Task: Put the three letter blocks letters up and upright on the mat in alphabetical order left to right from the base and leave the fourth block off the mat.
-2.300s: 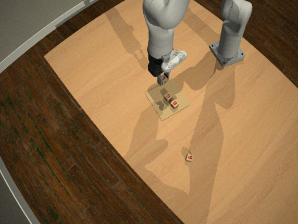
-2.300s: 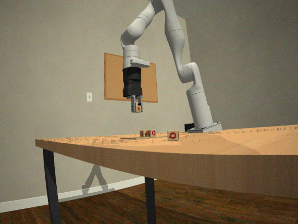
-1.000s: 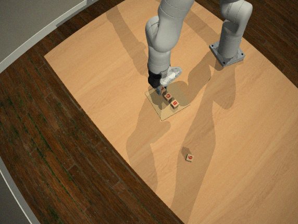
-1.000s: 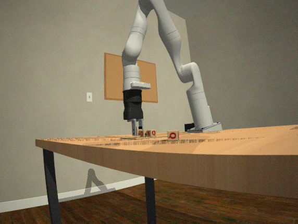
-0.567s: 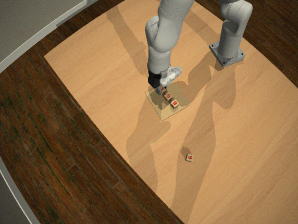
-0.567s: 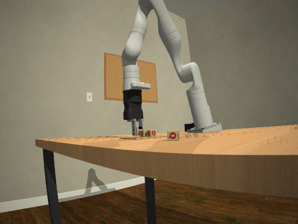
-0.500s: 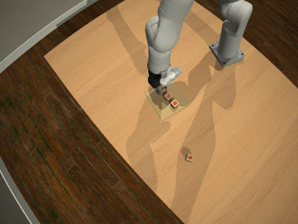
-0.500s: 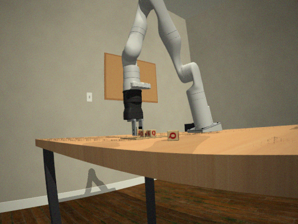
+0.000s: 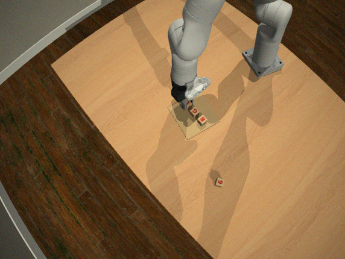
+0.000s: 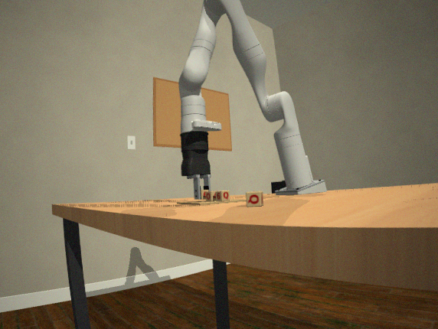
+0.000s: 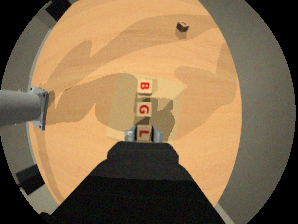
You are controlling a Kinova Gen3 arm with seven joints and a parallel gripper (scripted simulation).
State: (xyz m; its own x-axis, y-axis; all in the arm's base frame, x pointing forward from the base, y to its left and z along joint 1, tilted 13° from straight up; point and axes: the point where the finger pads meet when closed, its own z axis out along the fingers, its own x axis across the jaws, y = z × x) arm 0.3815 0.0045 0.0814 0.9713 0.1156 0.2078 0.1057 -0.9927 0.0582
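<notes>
Right now my hand is 4 cm to the right of the tan mat and 2 cm above it. Round my hand: block marked B: 1 cm behind, 8 cm to the left, 1 cm below.
</notes>
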